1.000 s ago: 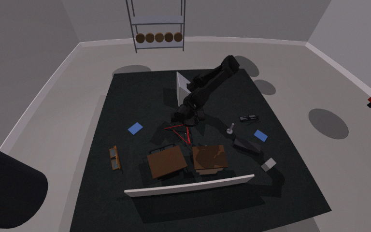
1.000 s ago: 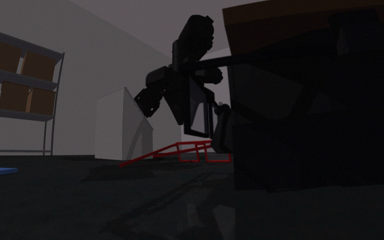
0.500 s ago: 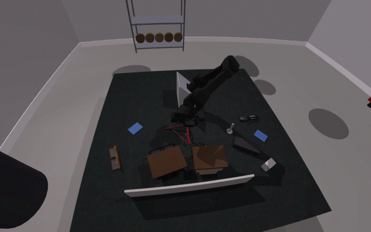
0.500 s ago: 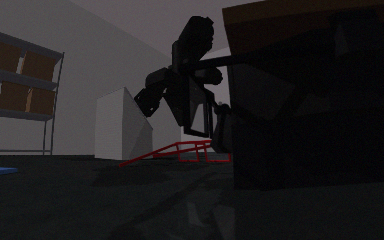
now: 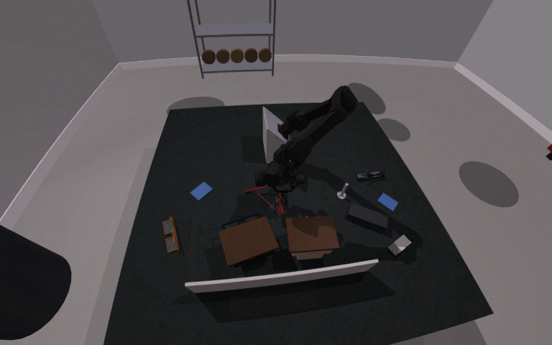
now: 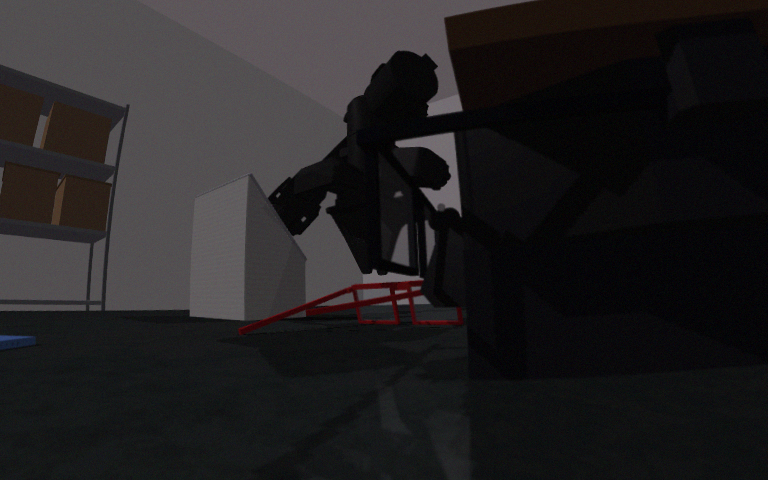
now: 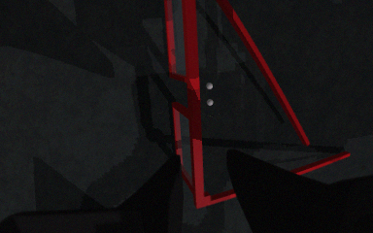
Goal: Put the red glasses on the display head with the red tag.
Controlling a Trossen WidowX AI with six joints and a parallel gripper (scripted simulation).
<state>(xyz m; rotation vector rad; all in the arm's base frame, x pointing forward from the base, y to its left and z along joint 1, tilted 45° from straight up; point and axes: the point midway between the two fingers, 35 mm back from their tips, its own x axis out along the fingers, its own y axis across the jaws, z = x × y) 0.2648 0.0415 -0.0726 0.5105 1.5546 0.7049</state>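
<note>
My gripper tip is now 280 mm to the right of the grey stand, 30 mm above it and 10 mm past it. Also, from my gripper tip: display head: 210 mm ahead, 120 mm to the right; dark box: 370 mm to the left, 110 mm ahead, 40 mm below; long white bar: 350 mm ahead, 20 mm to the left.
</note>
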